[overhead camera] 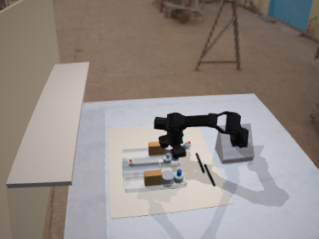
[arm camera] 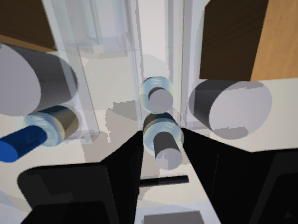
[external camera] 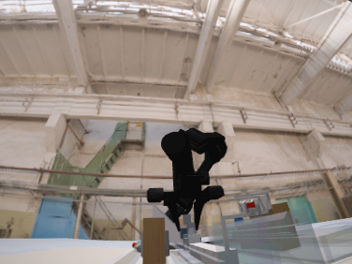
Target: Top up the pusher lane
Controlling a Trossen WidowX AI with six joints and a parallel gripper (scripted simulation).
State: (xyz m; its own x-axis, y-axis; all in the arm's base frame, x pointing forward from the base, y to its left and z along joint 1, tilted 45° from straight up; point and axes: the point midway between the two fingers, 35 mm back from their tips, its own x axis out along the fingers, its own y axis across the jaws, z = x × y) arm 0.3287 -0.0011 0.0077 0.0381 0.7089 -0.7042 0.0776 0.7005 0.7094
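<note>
The blue-lidded jar lies 130 mm to the left of my gripper tip, 20 mm ahead of it and 10 mm below it. From my gripper tip the other things lie so: red mark (220 mm ahead, 30 mm to the left, 20 mm above); then shelf (510 mm ahead, 320 mm above, 40 mm to the right); then lane (150 mm ahead, 30 mm below, 20 mm to the left).
</note>
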